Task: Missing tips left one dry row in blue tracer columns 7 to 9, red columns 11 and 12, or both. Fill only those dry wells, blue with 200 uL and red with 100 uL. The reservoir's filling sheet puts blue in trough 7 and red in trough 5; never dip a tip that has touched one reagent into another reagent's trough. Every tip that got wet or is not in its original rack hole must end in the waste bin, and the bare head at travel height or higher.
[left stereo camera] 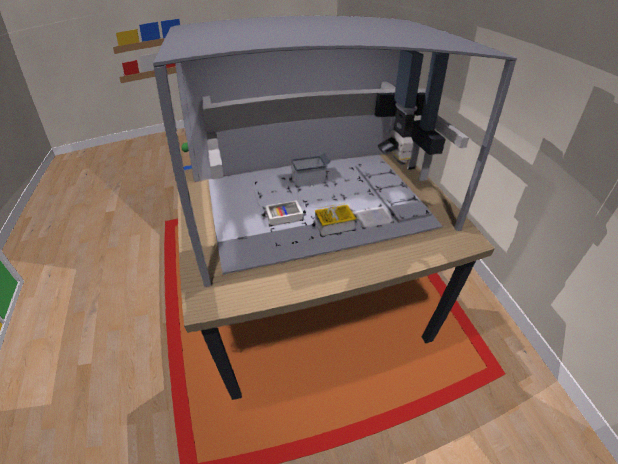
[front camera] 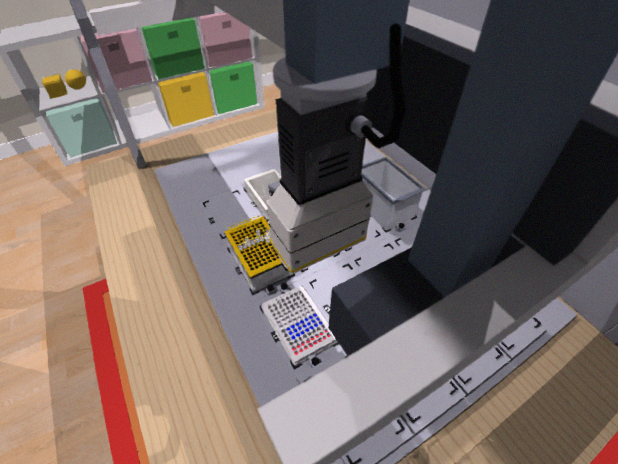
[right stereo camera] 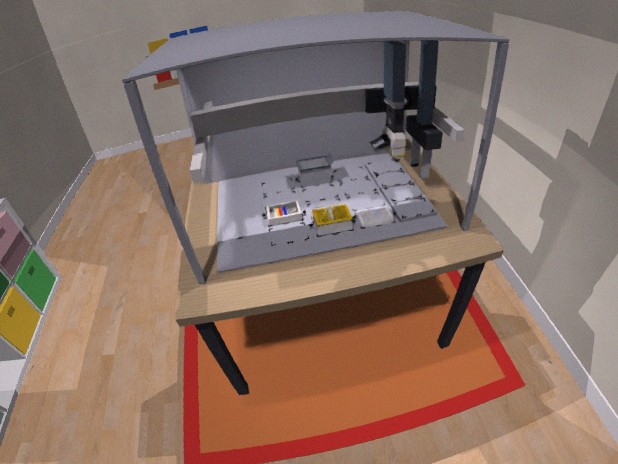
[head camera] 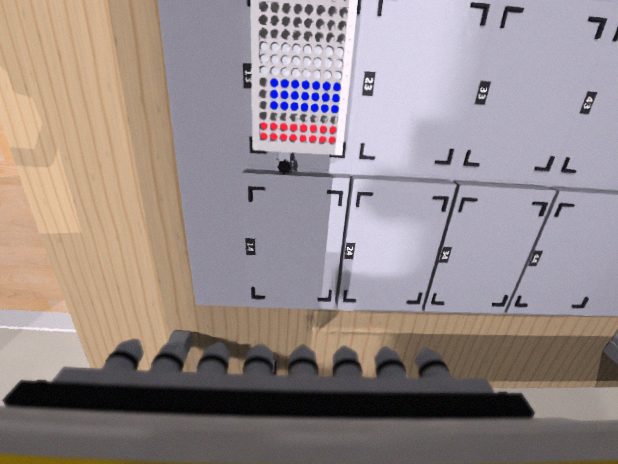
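The pipetting head (front camera: pixel 320 225) (left stereo camera: pixel 404 147) (right stereo camera: pixel 397 142) hangs high; its eight bare nozzles show in the head view. The white well plate (front camera: pixel 317 351) (head camera: pixel 300 148) has both red columns fully coloured. Blue columns 7 to 9 have coloured wells except in the leftmost row of the head view, which looks dry. The yellow tip rack (front camera: pixel 265 270) (left stereo camera: pixel 337 228) (right stereo camera: pixel 334 229) has pale tips in a middle band. The reservoir (front camera: pixel 261 176) (left stereo camera: pixel 286 220) (right stereo camera: pixel 284 220) is partly hidden by the head in the front view. The parked plate gripper (left stereo camera: pixel 418 167) (right stereo camera: pixel 420 165) has its two fingers apart, empty.
The waste bin (front camera: pixel 395 212) (left stereo camera: pixel 310 176) (right stereo camera: pixel 315 175) stands behind the labware row. In the front view, the large dark gripper body and gantry beam cover part of the deck. Posts (left stereo camera: pixel 182 175) (right stereo camera: pixel 165 182) and a roof frame the deck. Small dark knobs stand beside the labware.
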